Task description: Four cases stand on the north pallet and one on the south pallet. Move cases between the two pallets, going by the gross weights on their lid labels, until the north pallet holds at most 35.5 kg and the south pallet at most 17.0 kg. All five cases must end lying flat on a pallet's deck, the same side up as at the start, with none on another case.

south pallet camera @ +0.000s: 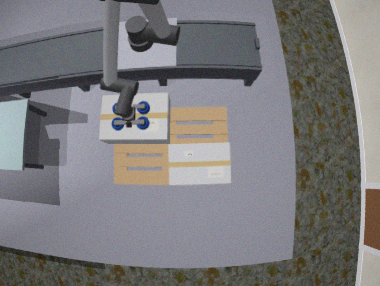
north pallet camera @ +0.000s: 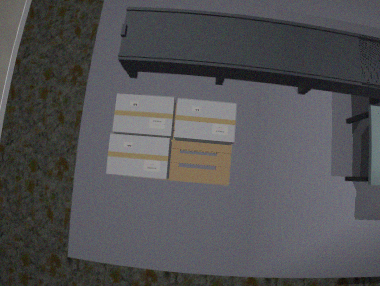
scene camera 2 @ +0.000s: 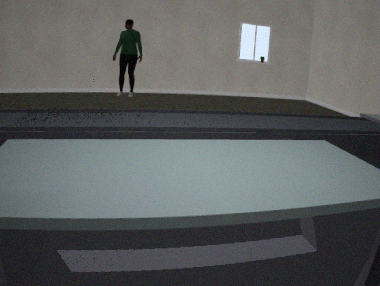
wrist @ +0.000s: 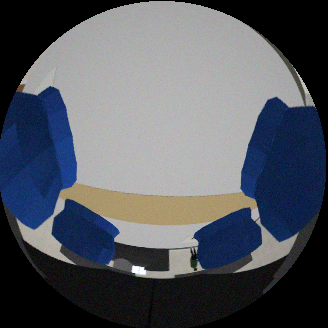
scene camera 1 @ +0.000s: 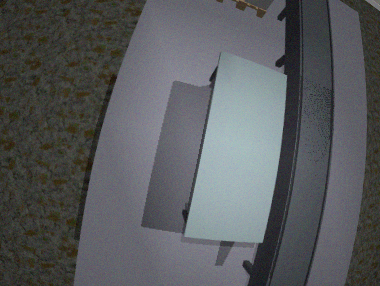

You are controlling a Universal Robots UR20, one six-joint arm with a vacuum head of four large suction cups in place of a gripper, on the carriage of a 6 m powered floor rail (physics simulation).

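Seen in the pictures: end effector, tool point: point(wrist: 157, 192); arm's base, origin of the base link: point(south pallet camera: 141, 42).
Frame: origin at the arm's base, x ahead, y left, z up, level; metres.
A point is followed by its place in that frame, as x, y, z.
Note:
My gripper point(south pallet camera: 130, 115) {0.844, 0.002, 0.229} point(wrist: 159, 202) {0.844, 0.002, 0.229} has its four blue cups on the lid of a white case point(south pallet camera: 107, 131) {0.960, -0.198, 0.251} point(wrist: 160, 100) and holds it level, apparently a little above the back left of the south pallet point(south pallet camera: 145, 177) {1.325, 0.011, -0.427}. Another white case point(south pallet camera: 185, 172) {1.279, 0.426, -0.175} lies flat on that pallet's front right. The pallet's back right and front left slats are bare. On the north pallet point(north pallet camera: 200, 175) {1.324, -4.804, -0.427}, white cases lie flat at the back left point(north pallet camera: 130, 124) {0.906, -5.518, -0.176}, back right point(north pallet camera: 195, 131) {0.917, -4.896, -0.185} and front left point(north pallet camera: 127, 165) {1.296, -5.494, -0.144}; its front right slats are bare. The lid labels are too small to read.
A pale green table point(scene camera 1: 240, 150) {0.944, -2.200, -0.040} point(scene camera 2: 190, 175) {0.989, -2.304, -0.040} point(south pallet camera: 12, 135) {0.913, -1.533, -0.040} stands between the pallet areas. The long dark rail point(scene camera 1: 315, 165) point(north pallet camera: 225, 45) point(south pallet camera: 215, 45) runs behind the pallets, with my white carriage plate point(south pallet camera: 150, 57) {0.193, 0.100, 0.000} on it. A person point(scene camera 2: 130, 45) stands near the far wall.

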